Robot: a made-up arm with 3 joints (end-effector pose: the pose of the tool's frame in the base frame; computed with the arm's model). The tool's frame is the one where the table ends.
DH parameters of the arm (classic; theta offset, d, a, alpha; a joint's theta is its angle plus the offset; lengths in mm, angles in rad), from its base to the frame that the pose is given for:
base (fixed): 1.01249 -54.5 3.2 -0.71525
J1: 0 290.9 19.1 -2.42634
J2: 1.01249 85.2 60 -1.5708
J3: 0 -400 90 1.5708
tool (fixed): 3.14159 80 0 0
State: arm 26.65 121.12 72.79
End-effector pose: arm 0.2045 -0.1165 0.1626 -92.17 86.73 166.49
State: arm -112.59 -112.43 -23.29
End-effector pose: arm -0.0171 0.5281 0.1616 -172.70 42.49 -163.19
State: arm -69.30 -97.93 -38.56
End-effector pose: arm -0.2347 0.5230 0.0248 -171.45 4.50 -139.87
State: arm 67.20 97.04 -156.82
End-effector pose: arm 0.0586 0.3207 -0.1159 -46.00 -42.55 -17.46
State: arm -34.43 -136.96 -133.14
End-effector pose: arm -0.4513 -0.0377 -0.0650 -33.83 -51.40 136.55
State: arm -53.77 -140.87 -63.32
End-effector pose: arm -0.4052 0.1781 -0.1831 -140.60 -38.07 -112.72
